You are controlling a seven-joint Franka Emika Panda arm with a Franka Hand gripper.
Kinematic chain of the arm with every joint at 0, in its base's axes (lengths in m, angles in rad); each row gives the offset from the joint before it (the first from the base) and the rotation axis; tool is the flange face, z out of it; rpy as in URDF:
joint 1: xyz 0 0 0.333 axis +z
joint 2: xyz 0 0 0 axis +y
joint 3: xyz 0 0 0.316 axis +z
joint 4: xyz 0.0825 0 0 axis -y
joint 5: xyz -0.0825 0 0.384 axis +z
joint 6: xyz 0 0 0 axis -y
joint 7: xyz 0.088 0 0 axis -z
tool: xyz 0 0 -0.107 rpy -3.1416 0 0
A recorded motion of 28 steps. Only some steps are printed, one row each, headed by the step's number.
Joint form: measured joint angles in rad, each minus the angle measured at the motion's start. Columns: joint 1, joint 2, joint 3, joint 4, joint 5, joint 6, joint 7.
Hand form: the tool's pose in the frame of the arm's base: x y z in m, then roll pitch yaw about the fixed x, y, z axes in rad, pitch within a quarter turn. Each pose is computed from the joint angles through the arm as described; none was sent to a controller.
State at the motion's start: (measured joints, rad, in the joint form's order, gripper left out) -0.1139 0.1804 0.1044 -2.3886 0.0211 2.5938 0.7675
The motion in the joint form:
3: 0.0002 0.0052 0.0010 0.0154 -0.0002 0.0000 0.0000
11: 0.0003 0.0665 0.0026 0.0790 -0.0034 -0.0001 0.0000
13: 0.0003 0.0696 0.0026 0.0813 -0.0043 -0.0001 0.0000
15: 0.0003 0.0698 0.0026 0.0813 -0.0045 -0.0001 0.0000
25: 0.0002 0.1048 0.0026 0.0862 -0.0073 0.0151 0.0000
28: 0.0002 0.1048 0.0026 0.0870 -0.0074 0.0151 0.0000
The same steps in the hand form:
3: 0.5114 -0.0040 0.2498 -3.0946 -0.0041 -0.7957
11: 0.5301 -0.0032 0.2418 -3.0893 -0.0025 -0.7928
13: 0.5307 -0.0031 0.2410 -3.0900 -0.0021 -0.7921
15: 0.5307 -0.0031 0.2409 -3.0902 -0.0020 -0.7920
25: 0.5307 -0.0029 0.2256 -3.0992 0.0098 -0.7904
28: 0.5310 -0.0029 0.2259 -3.0986 0.0092 -0.7904

